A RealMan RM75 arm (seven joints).
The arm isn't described. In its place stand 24 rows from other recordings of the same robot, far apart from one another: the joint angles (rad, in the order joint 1, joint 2, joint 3, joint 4, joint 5, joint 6, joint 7), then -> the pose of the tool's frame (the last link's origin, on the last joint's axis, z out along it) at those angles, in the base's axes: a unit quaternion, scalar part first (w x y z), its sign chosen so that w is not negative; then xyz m.
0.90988, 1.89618, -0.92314, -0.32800, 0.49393, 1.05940, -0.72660 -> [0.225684 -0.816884 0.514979 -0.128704 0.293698 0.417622 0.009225]
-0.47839, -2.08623, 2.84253, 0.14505, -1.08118, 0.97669, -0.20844 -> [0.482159 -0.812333 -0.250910 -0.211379 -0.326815 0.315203 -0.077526]
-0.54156, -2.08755, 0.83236, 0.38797, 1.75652, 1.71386, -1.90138 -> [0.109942 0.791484 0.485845 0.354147 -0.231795 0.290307 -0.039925]
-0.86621, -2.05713, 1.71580, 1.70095, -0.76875, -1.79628, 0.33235 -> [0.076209 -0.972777 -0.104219 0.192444 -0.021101 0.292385 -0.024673]
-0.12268, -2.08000, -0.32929, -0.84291, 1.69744, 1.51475, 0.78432 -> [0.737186 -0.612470 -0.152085 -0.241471 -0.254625 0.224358 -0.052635]
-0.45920, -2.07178, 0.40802, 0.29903, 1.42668, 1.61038, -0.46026 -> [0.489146 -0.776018 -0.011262 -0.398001 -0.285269 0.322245 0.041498]
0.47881, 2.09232, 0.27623, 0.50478, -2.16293, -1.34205, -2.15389 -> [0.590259 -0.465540 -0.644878 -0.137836 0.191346 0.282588 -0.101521]
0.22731, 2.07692, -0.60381, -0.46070, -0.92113, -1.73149, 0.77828 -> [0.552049 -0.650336 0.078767 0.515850 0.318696 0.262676 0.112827]
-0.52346, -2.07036, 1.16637, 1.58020, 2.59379, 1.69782, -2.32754 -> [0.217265 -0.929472 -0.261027 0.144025 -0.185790 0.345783 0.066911]
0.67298, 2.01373, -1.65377, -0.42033, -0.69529, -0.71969, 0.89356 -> [0.355054 -0.888708 0.178751 0.228437 0.220517 0.419658 -0.050471]
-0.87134, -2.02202, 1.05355, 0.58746, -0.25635, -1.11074, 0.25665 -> [0.300015 -0.743007 -0.572605 0.173362 -0.274906 0.416593 -0.004983]
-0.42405, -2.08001, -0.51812, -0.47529, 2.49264, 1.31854, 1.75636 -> [0.594552 -0.547072 0.587974 0.038821 -0.201080 0.285930 -0.089975]
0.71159, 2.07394, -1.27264, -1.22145, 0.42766, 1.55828, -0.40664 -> [0.216109 -0.859032 0.425925 -0.184254 0.187629 0.379537 0.012410]
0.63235, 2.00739, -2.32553, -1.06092, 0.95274, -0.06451, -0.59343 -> [0.344773 -0.923288 0.048063 0.162362 0.101904 0.362252 -0.127057]
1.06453, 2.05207, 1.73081, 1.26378, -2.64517, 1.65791, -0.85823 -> [0.150717 -0.958783 0.008149 -0.240734 0.038470 0.397450 0.000121]
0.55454, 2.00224, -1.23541, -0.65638, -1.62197, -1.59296, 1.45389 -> [0.021926 0.957641 -0.148545 -0.245719 0.208734 0.318647 -0.024283]
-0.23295, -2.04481, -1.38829, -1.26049, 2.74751, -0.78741, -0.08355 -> [0.386535 -0.758672 -0.522419 0.045678 -0.283756 0.330850 -0.038285]
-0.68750, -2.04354, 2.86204, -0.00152, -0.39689, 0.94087, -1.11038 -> [0.234502 -0.882963 -0.367257 -0.174664 -0.301193 0.341419 -0.090787]
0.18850, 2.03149, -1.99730, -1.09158, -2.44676, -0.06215, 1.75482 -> [0.439715 -0.878112 -0.129829 -0.136801 0.263146 0.335764 -0.068334]
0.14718, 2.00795, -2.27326, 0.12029, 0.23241, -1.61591, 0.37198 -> [0.453450 -0.821037 0.213550 0.273272 0.389163 0.167724 -0.004669]
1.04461, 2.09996, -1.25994, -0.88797, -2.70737, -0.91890, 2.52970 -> [0.352958 -0.912616 0.200839 -0.047072 0.079732 0.479706 -0.020090]
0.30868, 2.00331, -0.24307, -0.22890, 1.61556, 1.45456, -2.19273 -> [0.478612 -0.704690 0.320494 0.414278 0.373437 0.279213 0.060861]
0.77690, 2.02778, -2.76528, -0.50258, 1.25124, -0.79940, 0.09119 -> [0.417193 -0.817303 0.230490 0.323791 0.177401 0.393939 -0.101764]
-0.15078, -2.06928, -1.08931, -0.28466, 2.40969, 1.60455, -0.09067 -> [0.725655 -0.553411 -0.138949 -0.384519 -0.344302 0.241124 0.047997]
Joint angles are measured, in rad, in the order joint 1, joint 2, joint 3, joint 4, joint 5, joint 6, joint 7. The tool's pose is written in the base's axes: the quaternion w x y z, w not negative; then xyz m. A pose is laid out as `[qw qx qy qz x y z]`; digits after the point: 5 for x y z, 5 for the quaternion.
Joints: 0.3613, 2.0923, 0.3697, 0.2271, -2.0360, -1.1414, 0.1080
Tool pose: [0.52725 -0.76701 0.24720 0.26943 0.32503 0.28505 -0.07023]
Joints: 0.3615, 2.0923, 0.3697, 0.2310, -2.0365, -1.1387, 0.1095
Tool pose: [0.52579 -0.76711 0.24890 0.27044 0.32432 0.28509 -0.07106]
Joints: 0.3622, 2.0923, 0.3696, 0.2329, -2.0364, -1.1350, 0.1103
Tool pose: [0.52486 -0.76740 0.25024 0.27017 0.32410 0.28529 -0.07166]
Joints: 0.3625, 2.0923, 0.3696, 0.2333, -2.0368, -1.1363, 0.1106
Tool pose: [0.52468 -0.76737 0.24984 0.27099 0.32374 0.28539 -0.07164]
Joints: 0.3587, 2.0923, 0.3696, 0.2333, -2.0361, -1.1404, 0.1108
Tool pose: [0.52571 -0.76622 0.25042 0.27169 0.32441 0.28422 -0.07122]
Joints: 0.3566, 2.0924, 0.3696, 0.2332, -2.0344, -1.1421, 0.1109
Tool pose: [0.52664 -0.76525 0.25125 0.27188 0.32493 0.28362 -0.07093]
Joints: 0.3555, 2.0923, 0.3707, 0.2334, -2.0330, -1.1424, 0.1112
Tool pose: [0.52755 -0.76426 0.25223 0.27199 0.32535 0.28344 -0.07061]
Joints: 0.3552, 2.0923, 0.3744, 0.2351, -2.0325, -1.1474, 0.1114
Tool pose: [0.52901 -0.76225 0.25200 0.27498 0.32468 0.28375 -0.06988]
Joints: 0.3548, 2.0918, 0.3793, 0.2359, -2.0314, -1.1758, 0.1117
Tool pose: [0.53329 -0.75712 0.24533 0.28669 0.32184 0.28435 -0.06652]
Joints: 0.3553, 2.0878, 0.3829, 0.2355, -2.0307, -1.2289, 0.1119
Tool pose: [0.53973 -0.74975 0.22961 0.30634 0.31718 0.28532 -0.05955]
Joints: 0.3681, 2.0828, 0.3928, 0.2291, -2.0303, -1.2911, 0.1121
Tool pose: [0.54790 -0.74056 0.20591 0.33012 0.30994 0.29016 -0.04968]
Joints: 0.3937, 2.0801, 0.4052, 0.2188, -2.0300, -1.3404, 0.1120
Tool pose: [0.55346 -0.73305 0.18122 0.35138 0.30064 0.29834 -0.04106]
